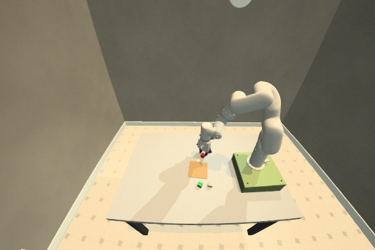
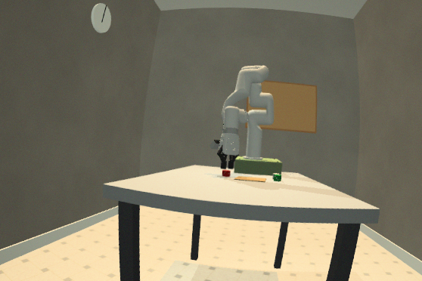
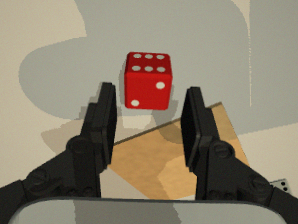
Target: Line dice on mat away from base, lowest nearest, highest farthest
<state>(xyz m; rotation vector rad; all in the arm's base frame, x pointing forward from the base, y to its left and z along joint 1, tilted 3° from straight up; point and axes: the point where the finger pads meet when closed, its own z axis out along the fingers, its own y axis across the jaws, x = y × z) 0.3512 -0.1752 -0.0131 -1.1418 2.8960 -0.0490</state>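
Right now my hand is 4 cm above the red die. The rest, counted from my hand: green die 7 cm ahead, 24 cm to the left, 4 cm below; white die 25 cm to the left, 4 cm below; mat 6 cm ahead, 12 cm to the left, 5 cm below.
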